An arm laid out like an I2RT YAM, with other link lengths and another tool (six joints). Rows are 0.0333 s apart.
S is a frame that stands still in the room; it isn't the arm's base.
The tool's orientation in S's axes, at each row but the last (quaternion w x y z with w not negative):
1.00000 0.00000 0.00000 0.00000
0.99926 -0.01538 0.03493 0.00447
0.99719 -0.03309 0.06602 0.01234
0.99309 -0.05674 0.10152 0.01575
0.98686 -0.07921 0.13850 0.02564
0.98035 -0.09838 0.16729 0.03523
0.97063 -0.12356 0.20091 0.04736
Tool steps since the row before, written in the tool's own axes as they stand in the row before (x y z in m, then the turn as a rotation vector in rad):
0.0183 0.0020 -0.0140 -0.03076 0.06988 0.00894
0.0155 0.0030 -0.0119 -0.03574 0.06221 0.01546
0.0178 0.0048 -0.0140 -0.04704 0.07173 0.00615
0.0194 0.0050 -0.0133 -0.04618 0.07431 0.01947
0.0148 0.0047 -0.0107 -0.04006 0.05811 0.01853
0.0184 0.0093 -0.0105 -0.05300 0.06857 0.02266
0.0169 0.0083 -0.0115 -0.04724 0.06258 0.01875
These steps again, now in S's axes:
0.0183 0.0020 -0.0140 -0.03076 0.06988 0.00894
0.0146 0.0028 -0.0130 -0.03520 0.06238 0.01602
0.0157 0.0042 -0.0165 -0.04789 0.07101 0.00770
0.0161 0.0038 -0.0174 -0.04449 0.07514 0.02020
0.0110 0.0033 -0.0150 -0.03770 0.05918 0.02003
0.0130 0.0076 -0.0176 -0.04962 0.06979 0.02629
0.0099 0.0057 -0.0188 -0.04498 0.06324 0.02182

